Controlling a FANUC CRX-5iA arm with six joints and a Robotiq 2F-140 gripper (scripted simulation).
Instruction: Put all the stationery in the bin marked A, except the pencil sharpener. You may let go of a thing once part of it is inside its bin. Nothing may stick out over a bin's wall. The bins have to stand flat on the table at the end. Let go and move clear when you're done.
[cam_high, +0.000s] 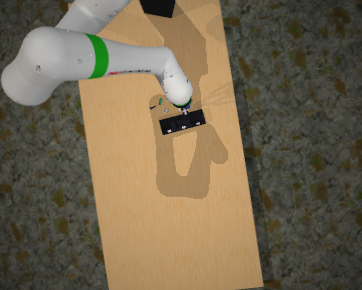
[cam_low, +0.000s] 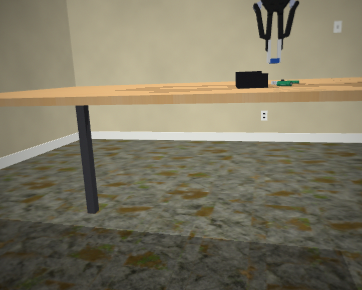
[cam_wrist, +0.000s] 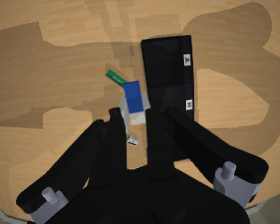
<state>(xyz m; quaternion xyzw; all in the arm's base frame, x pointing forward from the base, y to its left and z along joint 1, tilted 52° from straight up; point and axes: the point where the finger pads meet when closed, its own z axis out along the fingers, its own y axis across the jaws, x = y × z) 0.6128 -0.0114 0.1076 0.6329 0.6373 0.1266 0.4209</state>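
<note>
Now: the black bin 8 cm below my hand, 6 cm ahead of it and 5 cm to the right of it. From my hand the other things lie so: small dark item: 16 cm to the right, 10 cm below, 10 cm behind; then grey-white pencil sharpener: 10 cm to the right, 9 cm below, 5 cm behind; then blue eraser: 3 cm below, 1 cm to the right.
</note>
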